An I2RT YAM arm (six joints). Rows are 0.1 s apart.
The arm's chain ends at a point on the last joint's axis. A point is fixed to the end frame.
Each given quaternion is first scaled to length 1.
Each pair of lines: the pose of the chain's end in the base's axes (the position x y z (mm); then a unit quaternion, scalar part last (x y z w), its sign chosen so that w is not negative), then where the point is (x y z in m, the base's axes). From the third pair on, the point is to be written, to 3 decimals.
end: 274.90 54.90 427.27 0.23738 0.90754 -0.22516 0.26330
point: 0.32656 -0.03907 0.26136
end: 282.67 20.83 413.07 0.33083 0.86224 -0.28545 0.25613
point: 0.31437 -0.09518 0.25635
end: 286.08 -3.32 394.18 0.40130 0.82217 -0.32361 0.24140
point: 0.298 -0.130 0.243
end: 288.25 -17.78 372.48 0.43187 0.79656 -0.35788 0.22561
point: 0.284 -0.151 0.227
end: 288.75 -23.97 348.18 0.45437 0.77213 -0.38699 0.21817
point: 0.273 -0.164 0.209
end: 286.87 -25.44 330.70 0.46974 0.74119 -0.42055 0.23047
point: 0.265 -0.175 0.203
